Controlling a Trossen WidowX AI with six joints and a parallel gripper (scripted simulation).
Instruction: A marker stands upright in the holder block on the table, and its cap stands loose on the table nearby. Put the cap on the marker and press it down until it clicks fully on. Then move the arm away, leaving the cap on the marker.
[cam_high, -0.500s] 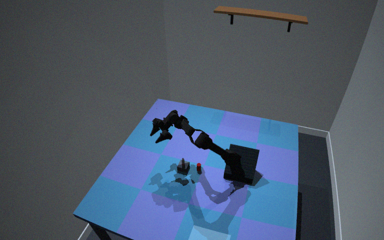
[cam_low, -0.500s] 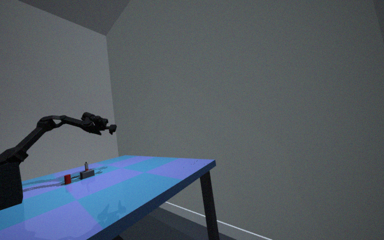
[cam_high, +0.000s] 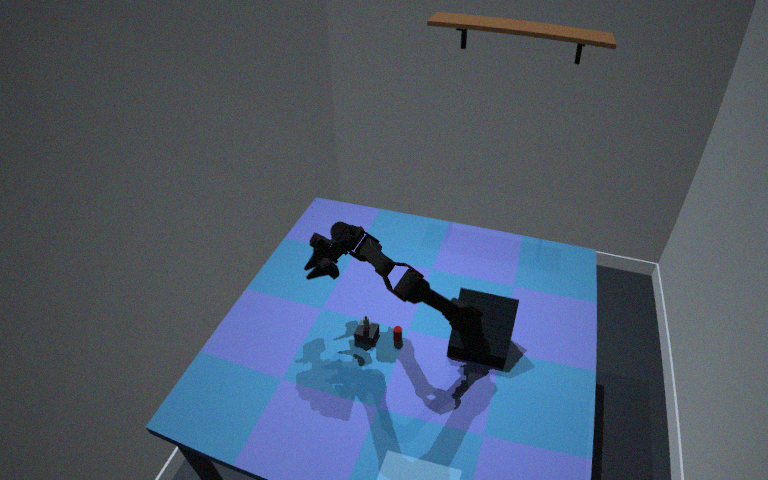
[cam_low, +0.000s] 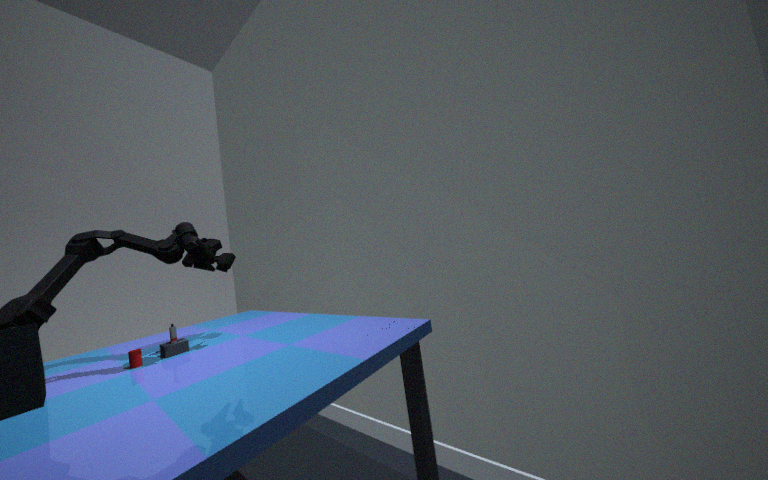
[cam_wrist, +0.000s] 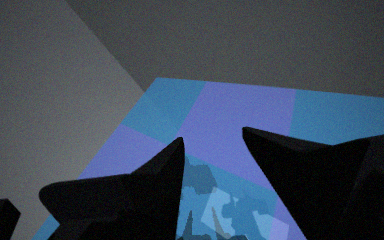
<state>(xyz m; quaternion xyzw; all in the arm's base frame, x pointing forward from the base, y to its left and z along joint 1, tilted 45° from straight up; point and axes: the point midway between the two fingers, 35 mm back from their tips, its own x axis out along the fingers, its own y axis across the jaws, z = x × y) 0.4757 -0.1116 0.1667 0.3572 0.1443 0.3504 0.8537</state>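
Now: gripper tip 29 cm past the red cap, 24 cm above it and 3 cm to the left of it. Also, from my gripper tip: holder block 25 cm below, 18 cm behind, 1 cm to the right.
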